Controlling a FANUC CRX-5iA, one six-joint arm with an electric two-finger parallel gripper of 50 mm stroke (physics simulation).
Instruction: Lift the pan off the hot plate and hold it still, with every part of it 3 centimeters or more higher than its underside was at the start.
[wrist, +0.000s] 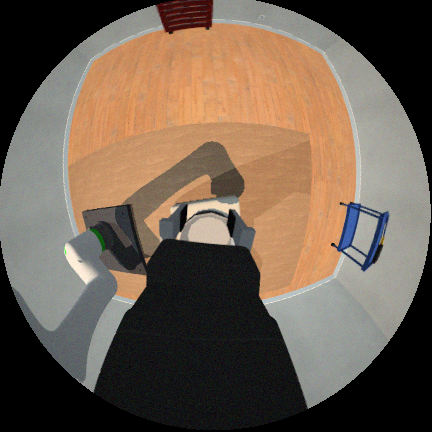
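Where they show: gripper, fingertip midpoint: (207, 214); arm's base, link origin: (103, 234).
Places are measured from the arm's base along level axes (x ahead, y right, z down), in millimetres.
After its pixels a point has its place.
Note:
The pan (206, 232) {x 534, y 21, z -47 mm} shows in the wrist view as a round grey pan with a pale inside, in line with the space between the two fingers. Its lower part and its handle are hidden behind the black gripper body. The cream hot plate (229, 202) {x 625, y -69, z -36 mm} shows behind and beyond the pan, with its far edge above the fingers in the view; much of it is covered. My gripper (207, 214) {x 562, y -120, z -307 mm} is open, with one black finger pad on each side of the pan's outline and nothing held. The height of the fingers over the pan is hard to tell.
The wooden table (272, 150) {x 833, y -243, z 26 mm} carries the arm's shadow. The dark base plate (95, 216) {x -14, y -100, z 0 mm} and the white-grey arm (97, 300) {x 149, y 121, z -298 mm} are at the left. A blue cart (350, 227) stands at the far right, and a dark red slatted piece (209, 17) is at the top.

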